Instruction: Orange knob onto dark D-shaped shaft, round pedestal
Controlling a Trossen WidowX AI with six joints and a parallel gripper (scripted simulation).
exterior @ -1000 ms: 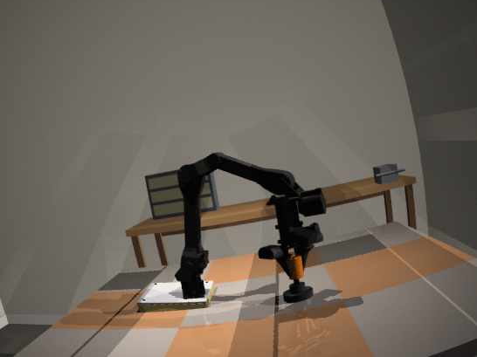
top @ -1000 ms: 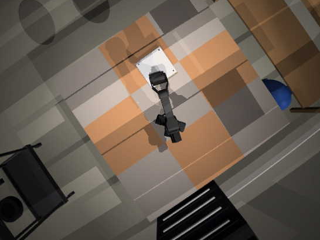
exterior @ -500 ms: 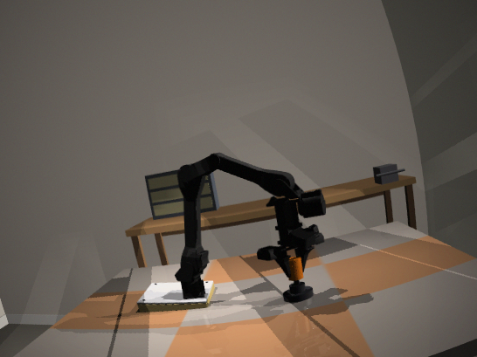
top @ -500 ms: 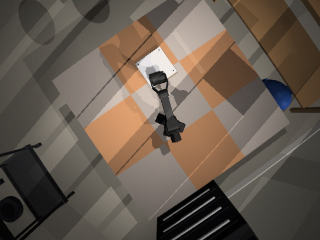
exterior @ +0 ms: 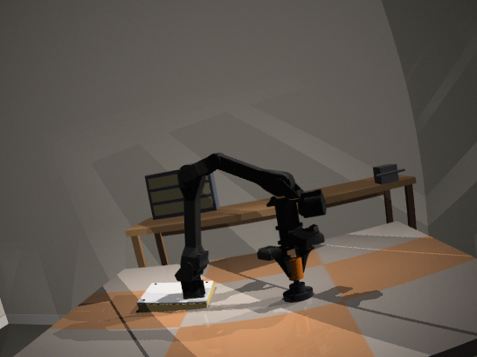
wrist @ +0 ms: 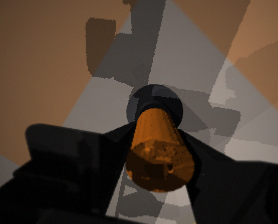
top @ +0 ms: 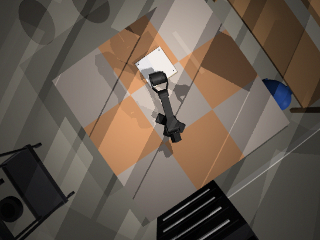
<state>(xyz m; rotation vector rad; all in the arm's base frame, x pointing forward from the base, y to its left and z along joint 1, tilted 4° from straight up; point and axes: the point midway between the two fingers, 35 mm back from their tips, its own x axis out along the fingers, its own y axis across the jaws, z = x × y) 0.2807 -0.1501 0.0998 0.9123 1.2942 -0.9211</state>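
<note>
Right now my gripper tip is 2 cm below the orange knob. From my gripper tip the other things lie so: round dark pedestal 4 cm below.
</note>
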